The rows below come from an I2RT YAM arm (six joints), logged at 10 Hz.
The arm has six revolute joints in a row. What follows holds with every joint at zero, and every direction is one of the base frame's.
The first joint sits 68 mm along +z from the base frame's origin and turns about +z.
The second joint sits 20 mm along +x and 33.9 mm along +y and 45.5 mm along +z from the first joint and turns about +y.
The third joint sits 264 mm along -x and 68.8 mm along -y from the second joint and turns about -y.
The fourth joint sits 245 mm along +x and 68.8 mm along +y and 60 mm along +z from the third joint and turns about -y.
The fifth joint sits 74 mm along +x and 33.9 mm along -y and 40.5 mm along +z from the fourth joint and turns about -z.
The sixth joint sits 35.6 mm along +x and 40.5 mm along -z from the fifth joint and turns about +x.
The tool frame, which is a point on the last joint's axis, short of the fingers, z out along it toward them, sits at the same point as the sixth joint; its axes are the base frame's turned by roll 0, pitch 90 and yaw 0 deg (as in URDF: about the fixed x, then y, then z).
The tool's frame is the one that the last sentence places.
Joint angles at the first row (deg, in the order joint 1, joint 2, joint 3, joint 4, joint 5, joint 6):
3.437, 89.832, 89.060, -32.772, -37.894, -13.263
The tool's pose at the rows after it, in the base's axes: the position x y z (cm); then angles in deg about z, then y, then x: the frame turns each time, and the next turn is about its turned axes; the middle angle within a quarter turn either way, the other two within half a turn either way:
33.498 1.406 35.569 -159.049 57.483 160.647
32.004 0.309 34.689 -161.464 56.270 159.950
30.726 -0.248 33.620 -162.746 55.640 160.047
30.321 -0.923 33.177 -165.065 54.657 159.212
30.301 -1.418 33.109 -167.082 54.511 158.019
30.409 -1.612 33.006 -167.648 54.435 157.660
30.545 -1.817 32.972 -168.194 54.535 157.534
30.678 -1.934 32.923 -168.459 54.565 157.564
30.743 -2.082 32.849 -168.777 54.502 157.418
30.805 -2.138 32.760 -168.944 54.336 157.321
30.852 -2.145 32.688 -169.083 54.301 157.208
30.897 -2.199 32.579 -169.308 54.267 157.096
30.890 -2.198 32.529 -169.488 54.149 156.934
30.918 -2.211 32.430 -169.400 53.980 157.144
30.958 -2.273 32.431 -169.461 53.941 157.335
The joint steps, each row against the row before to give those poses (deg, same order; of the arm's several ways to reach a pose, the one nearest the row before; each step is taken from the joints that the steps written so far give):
-4.735, -2.549, -5.535, -3.170, 0.453, -1.590
-2.034, -3.162, -4.495, -0.096, -0.088, -0.265
-1.145, -2.904, -4.754, 1.232, 0.351, -0.087
-1.317, -0.710, -1.328, -0.260, 0.175, 0.350
-0.968, 0.000, -0.175, 0.172, -0.349, 0.617
-0.356, 0.265, 0.001, 0.177, -0.176, 0.088
-0.350, 0.261, 0.087, 0.350, -0.001, 0.175
-0.177, 0.264, 0.088, 0.265, 0.088, 0.090
-0.265, 0.176, 0.001, 0.087, -0.089, -0.001
-0.087, 0.176, -0.002, 0.002, 0.001, 0.000
-0.001, 0.089, -0.088, 0.176, 0.000, 0.087
-0.088, 0.087, -0.175, 0.261, -0.001, 0.086
0.000, 0.001, -0.087, 0.000, 0.001, 0.090
0.000, 0.087, -0.089, 0.003, 0.176, -0.088
-0.087, 0.088, 0.088, -0.001, 0.175, 0.001

